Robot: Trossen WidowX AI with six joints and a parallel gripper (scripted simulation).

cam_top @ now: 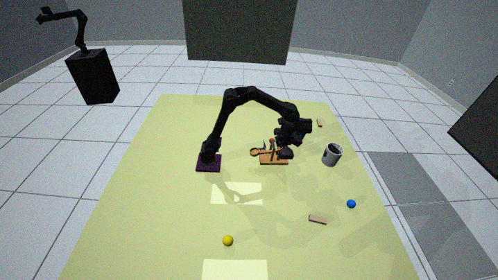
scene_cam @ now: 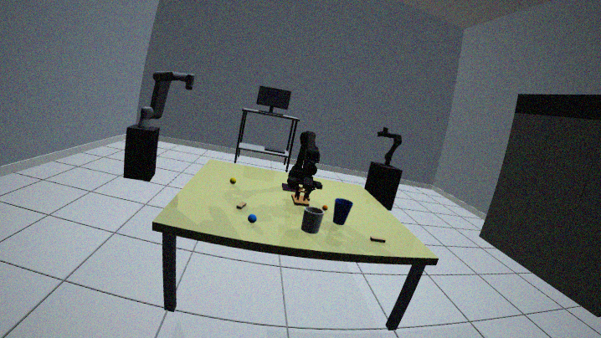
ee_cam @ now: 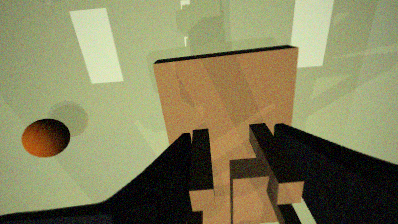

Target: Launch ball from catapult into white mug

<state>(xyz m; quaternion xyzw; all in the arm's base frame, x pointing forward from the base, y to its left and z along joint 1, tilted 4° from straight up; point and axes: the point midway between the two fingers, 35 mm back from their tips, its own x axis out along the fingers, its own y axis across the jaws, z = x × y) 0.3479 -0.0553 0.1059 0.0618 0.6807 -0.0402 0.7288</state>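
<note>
Right now my gripper tip is 1 cm short of the orange ball, 15 cm to the right of it and 4 cm above it. From my gripper tip the other things lie so: wooden catapult (6 cm behind, 3 cm to the left, 2 cm above); then white mug (29 cm ahead, 4 cm to the right, 3 cm below); then blue cup (18 cm ahead, 16 cm to the left, 3 cm below).
</note>
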